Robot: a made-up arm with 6 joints.
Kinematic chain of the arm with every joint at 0, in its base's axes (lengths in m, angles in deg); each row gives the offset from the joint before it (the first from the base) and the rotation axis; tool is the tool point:
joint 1: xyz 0 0 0.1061 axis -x
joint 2: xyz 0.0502 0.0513 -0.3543 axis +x
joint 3: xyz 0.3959 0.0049 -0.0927 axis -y
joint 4: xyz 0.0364 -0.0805 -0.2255 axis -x
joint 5: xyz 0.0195 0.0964 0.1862 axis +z
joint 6: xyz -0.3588 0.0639 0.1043 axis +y
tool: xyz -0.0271 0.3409 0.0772
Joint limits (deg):
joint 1: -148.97..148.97
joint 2: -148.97..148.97
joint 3: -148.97..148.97
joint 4: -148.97..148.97
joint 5: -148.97..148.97
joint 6: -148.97..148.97
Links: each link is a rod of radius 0.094 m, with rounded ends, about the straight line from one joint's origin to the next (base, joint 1, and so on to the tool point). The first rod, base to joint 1, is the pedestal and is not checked.
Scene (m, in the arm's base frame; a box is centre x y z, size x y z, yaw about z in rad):
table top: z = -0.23
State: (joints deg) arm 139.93 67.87 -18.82 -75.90 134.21 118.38
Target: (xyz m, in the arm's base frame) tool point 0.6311 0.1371 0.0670
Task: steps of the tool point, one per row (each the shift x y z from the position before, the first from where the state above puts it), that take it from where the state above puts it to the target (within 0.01 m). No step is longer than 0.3 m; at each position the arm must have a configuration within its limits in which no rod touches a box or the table.
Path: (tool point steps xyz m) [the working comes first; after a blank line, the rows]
Joints at the target: 148.97 80.95 -127.89 22.51 16.15 51.48
Straight joint move there: clear.

1: -0.1428 0.2096 0.1200
2: -0.0127 0.2607 0.0843
3: 0.1049 0.2460 0.0178
4: 0.1727 0.1831 -0.0639
5: 0.1741 0.1038 -0.1391
6: 0.1174 0.0413 -0.1865
7: 0.0308 0.0170 -0.1927
8: -0.0497 0.0324 -0.1550

